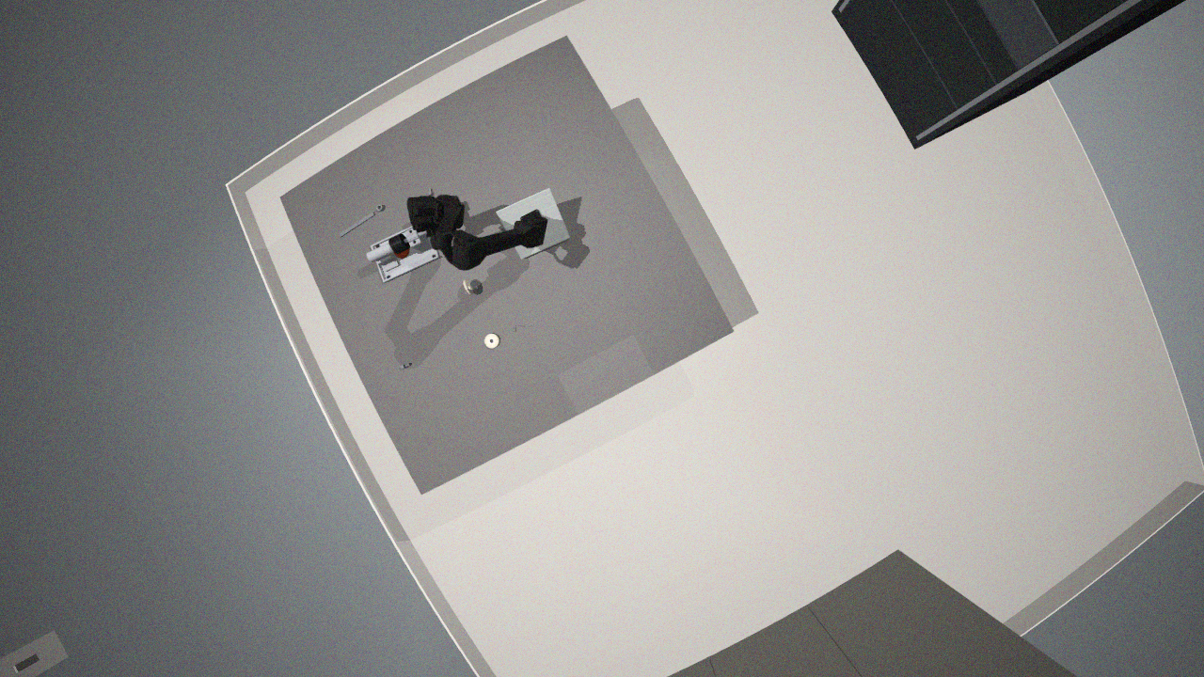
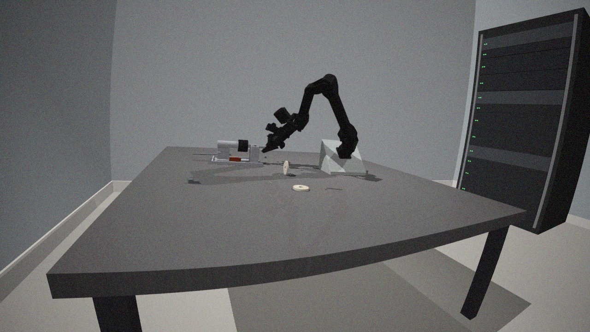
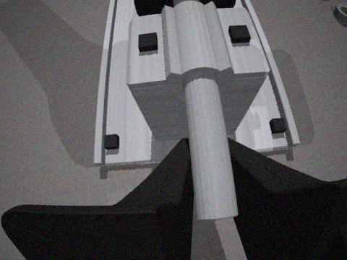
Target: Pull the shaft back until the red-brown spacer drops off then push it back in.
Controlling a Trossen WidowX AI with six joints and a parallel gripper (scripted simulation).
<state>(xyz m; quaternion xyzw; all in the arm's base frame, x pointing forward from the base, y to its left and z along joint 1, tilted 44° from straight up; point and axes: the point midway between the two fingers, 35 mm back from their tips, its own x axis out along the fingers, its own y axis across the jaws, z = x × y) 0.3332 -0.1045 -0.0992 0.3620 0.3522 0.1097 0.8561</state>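
Right now my gripper tip is 60 mm short of the pale shaft and 30 mm below it. Round my gripper tip: small grey part 300 mm ahead, 370 mm to the left, 50 mm below; red-brown spacer 130 mm ahead, 10 mm to the right, 40 mm below; cream disc 50 mm behind, 230 mm to the left, 30 mm below.
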